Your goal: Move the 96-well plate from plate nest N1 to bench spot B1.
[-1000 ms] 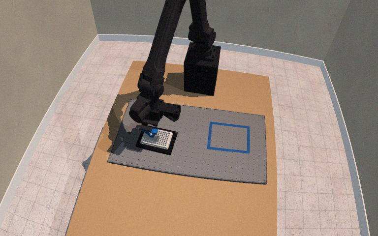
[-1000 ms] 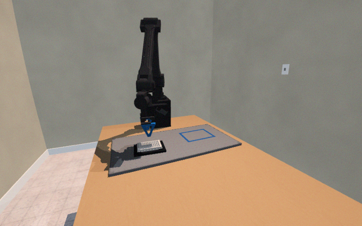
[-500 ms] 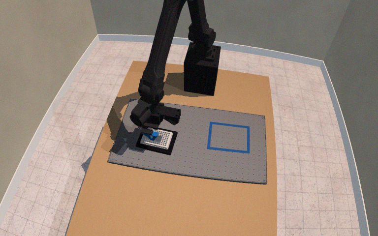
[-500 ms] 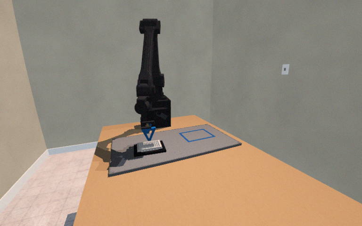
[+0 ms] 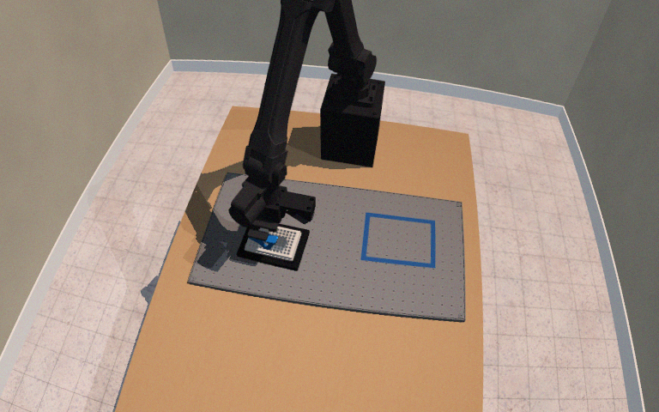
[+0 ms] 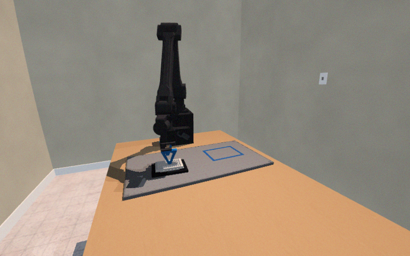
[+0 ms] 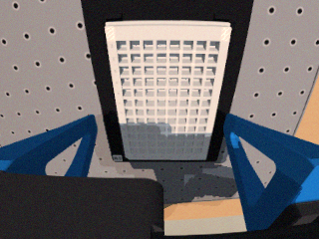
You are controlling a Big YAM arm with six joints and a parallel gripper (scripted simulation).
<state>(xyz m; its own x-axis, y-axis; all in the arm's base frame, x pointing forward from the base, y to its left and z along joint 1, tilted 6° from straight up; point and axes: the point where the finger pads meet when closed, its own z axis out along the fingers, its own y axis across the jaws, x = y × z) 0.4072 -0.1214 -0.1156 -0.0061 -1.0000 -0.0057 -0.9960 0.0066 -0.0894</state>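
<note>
Now: the white 96-well plate 40 mm below my hand and 10 mm ahead of it. From my hand the other things lie so: black plate nest (50 mm below, 10 mm ahead).
</note>
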